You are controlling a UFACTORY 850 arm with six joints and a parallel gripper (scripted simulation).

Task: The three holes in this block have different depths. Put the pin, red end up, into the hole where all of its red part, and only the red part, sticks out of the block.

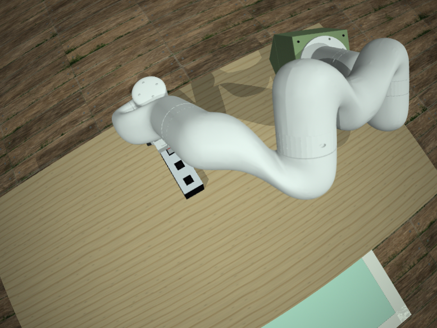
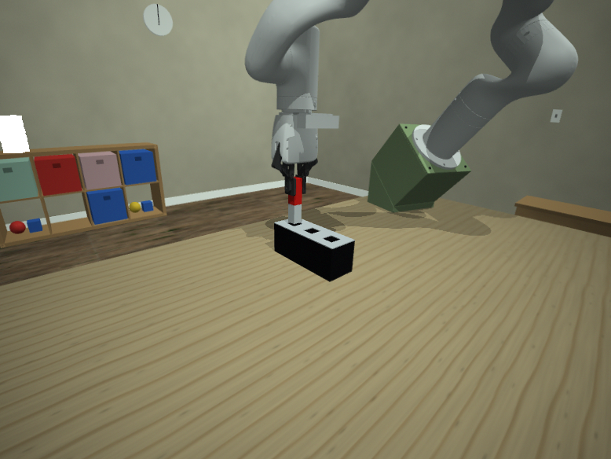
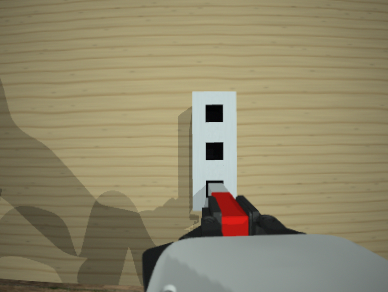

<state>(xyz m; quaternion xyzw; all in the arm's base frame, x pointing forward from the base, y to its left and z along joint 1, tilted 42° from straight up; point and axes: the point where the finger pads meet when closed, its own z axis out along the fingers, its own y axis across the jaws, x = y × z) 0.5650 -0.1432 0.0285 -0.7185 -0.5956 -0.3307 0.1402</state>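
Right now my hand is 1 cm above the pin. From my hand the other things lie so: block (13 cm below, 6 cm to the left).
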